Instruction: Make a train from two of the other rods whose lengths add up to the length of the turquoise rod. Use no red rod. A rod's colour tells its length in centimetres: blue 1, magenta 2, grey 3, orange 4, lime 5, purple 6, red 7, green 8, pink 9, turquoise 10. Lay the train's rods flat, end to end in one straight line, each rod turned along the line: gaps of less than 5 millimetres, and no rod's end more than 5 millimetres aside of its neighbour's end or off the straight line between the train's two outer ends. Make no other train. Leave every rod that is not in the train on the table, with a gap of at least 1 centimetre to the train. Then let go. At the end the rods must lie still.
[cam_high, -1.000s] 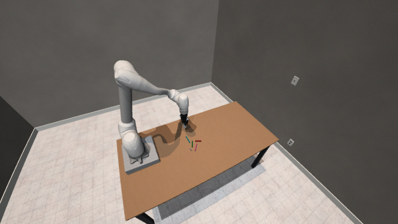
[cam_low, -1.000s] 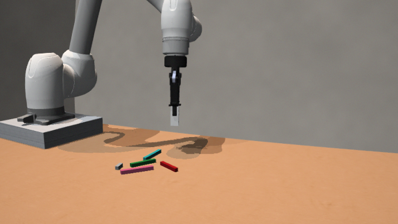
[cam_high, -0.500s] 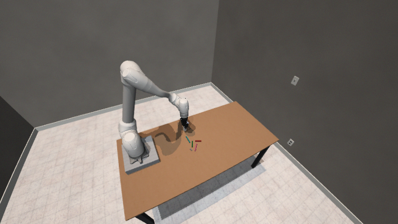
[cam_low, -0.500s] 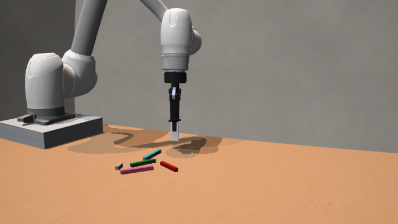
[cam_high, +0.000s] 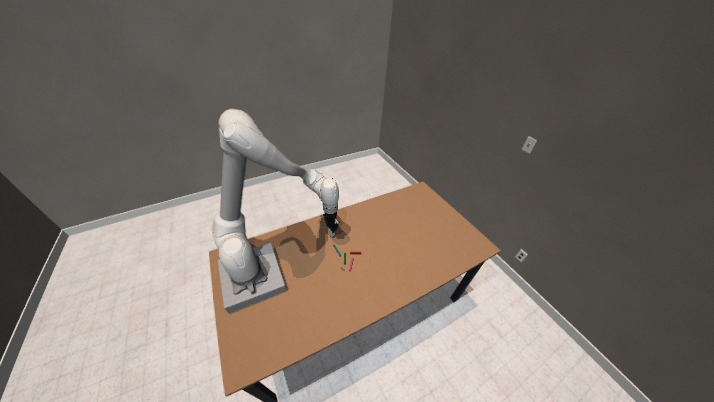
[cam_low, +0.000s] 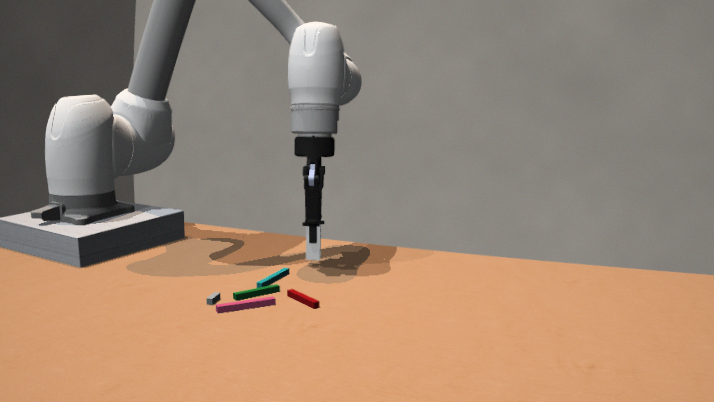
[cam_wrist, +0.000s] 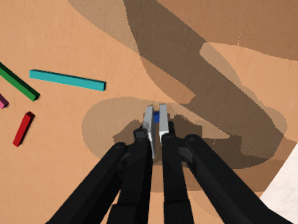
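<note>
My hand is 26 cm to the left of the pink rod, 4 cm above it and 1 cm past it. From my hand the other things lie so: turquoise rod (12 cm to the right, 4 cm below, 3 cm behind); green rod (20 cm to the right, 4 cm below, 2 cm behind); blue rod (3 cm below).
</note>
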